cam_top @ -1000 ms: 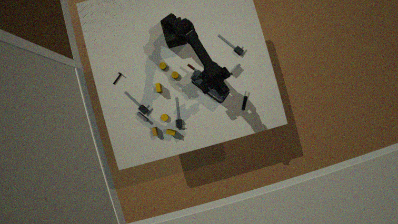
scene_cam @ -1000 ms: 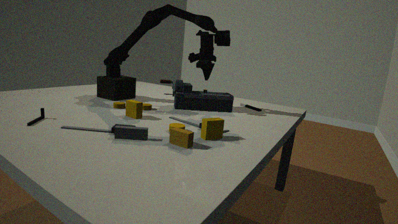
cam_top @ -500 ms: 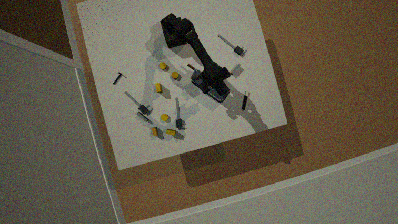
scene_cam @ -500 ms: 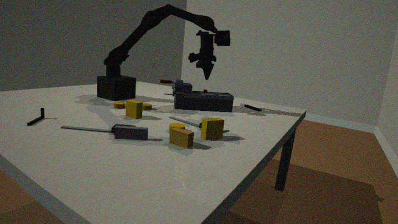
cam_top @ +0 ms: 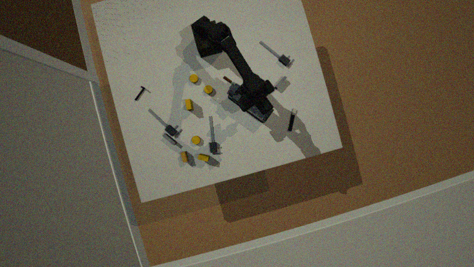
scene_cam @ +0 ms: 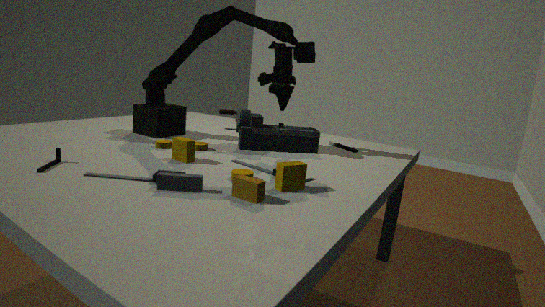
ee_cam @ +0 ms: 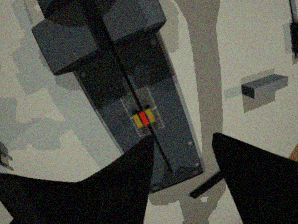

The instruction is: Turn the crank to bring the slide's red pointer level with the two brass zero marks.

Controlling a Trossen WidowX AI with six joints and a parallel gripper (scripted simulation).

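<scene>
The slide lies 1 cm ahead of my gripper tip, 2 cm to the right of it and 5 cm below it. From my gripper tip the other things lie so: black l-shaped key: 35 cm behind, 59 cm to the right, 12 cm below; black bar: 18 cm ahead, 18 cm to the left, 13 cm below; brown crank handle: 16 cm behind, 10 cm to the right, 2 cm below.
</scene>
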